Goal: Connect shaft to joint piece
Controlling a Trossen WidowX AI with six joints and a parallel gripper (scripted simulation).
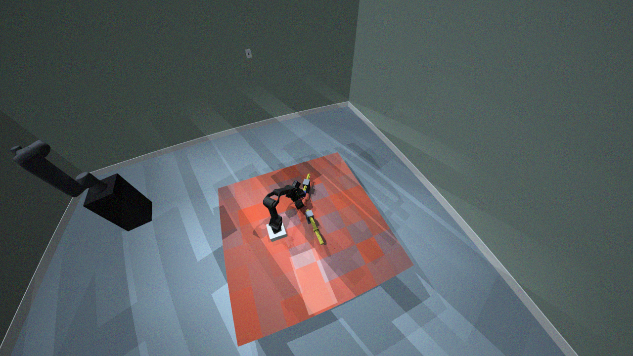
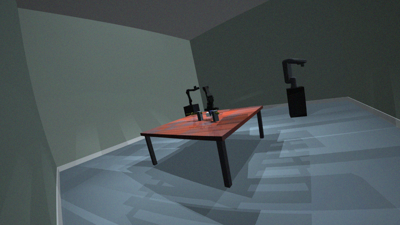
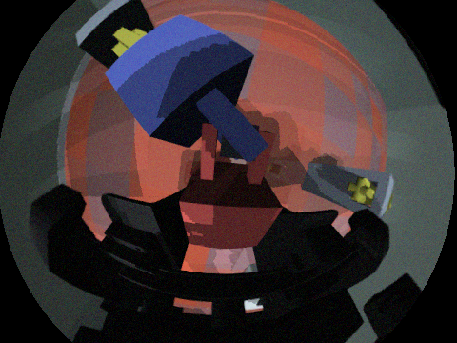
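The joint piece is 4 cm above my gripper tip.
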